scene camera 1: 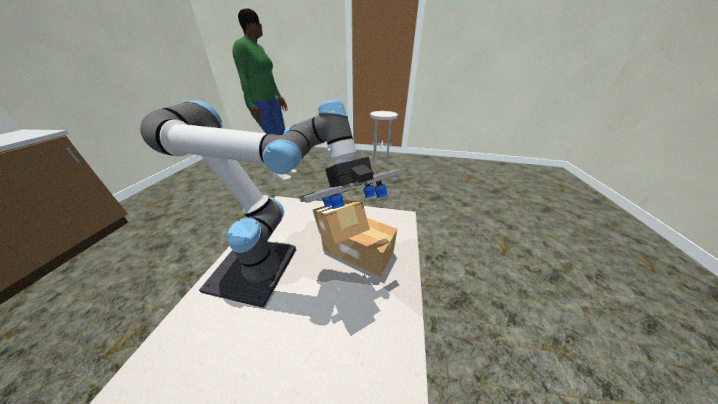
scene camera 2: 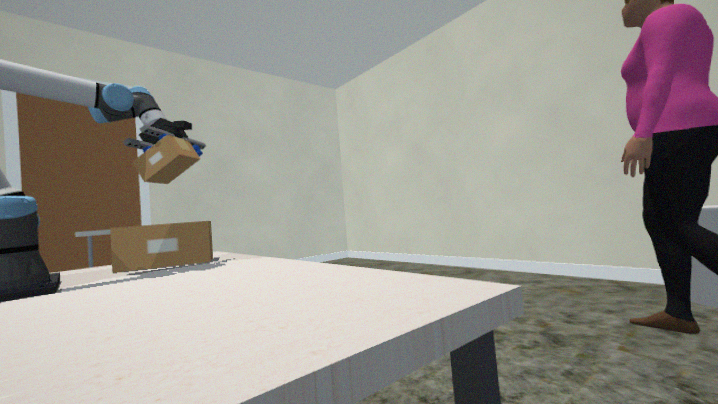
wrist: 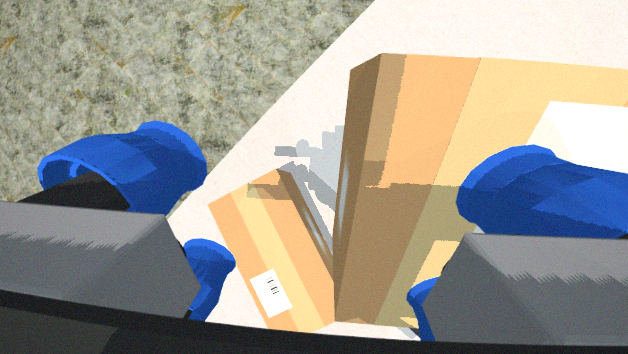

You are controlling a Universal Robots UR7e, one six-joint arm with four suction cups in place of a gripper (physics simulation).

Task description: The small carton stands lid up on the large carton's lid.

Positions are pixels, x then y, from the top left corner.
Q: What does the large carton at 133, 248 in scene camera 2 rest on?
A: The table.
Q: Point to a large carton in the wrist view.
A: At 280, 252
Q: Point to a small carton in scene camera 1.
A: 342, 223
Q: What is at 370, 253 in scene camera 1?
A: A large carton.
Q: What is my suction head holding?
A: A small carton.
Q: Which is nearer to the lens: the large carton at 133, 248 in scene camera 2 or the small carton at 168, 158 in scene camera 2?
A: The small carton.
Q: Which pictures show the small carton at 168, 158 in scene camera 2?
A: Scene camera 1, scene camera 2 and the wrist view: all of them.
